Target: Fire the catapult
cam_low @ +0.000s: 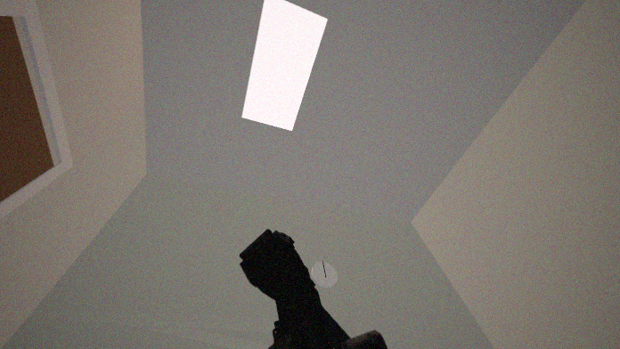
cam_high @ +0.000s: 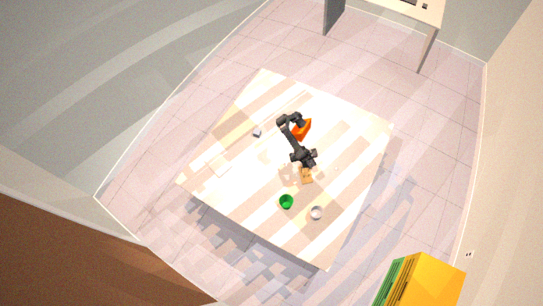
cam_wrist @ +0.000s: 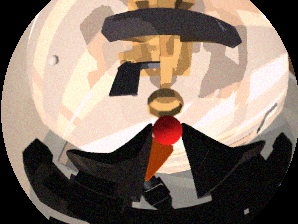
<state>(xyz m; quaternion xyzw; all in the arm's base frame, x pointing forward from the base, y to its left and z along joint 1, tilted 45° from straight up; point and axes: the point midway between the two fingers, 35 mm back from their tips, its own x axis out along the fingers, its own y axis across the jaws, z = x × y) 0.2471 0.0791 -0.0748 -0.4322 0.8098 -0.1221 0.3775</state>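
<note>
Now: gripper tip 1 cm below the red ball. From my gripper tip the other things lie so: green cup (35 cm ahead, 4 cm to the left, 5 cm below); wooden catapult (4 cm ahead, 5 cm to the left, 3 cm below); white mug (32 cm ahead, 25 cm to the left, 6 cm below).
</note>
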